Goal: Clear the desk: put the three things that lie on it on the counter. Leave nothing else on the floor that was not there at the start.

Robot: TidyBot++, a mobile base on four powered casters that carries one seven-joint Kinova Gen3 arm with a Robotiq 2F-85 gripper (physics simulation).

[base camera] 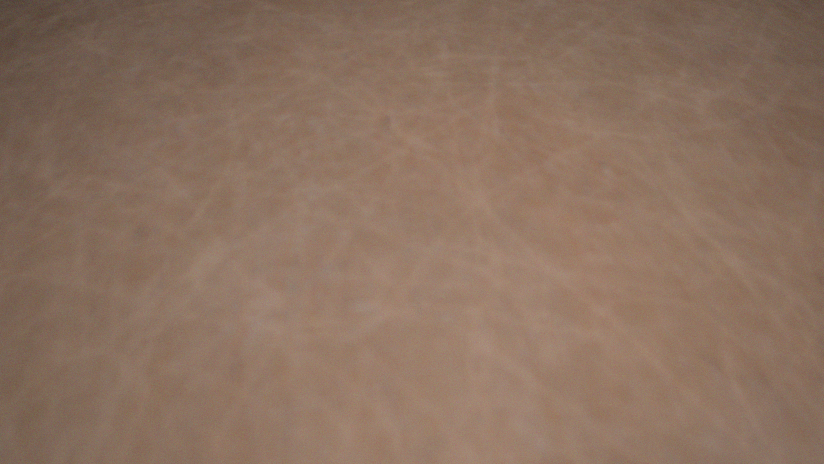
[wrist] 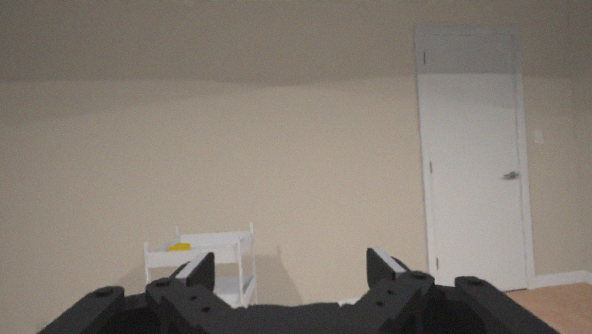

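Observation:
My gripper is open and empty at the bottom of the wrist view, its two fingers wide apart and facing the room. The desk, the three things on it and the counter do not show in the wrist view or the base camera view.
A white cart with a yellow thing on its top shelf stands at the lower left of the wrist view, near a beige wall. A white door is at the right. Brown floor shows in both views.

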